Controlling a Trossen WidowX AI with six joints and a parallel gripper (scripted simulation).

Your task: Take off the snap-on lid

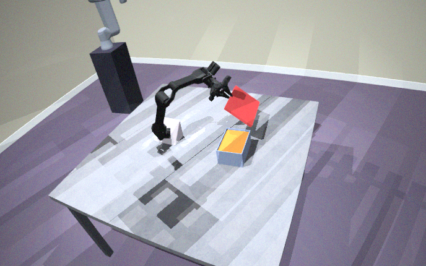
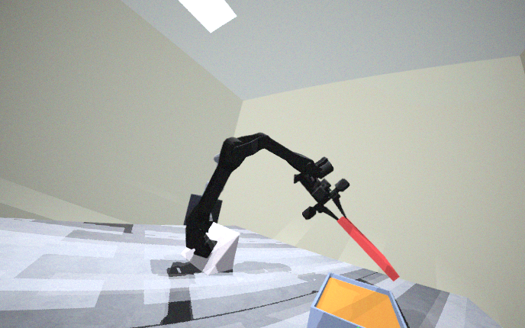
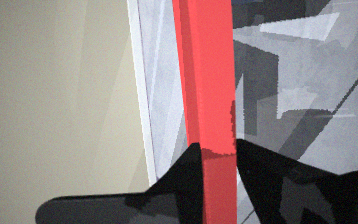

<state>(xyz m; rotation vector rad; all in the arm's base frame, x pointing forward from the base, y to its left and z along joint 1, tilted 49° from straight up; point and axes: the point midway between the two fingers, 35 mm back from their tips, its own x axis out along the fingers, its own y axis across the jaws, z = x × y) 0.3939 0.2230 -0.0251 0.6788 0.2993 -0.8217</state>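
My gripper tip is now 7 cm short of the red lid and 5 cm above it. Round my gripper tip: pale blue storage box 22 cm to the right, 18 cm below, 6 cm ahead.
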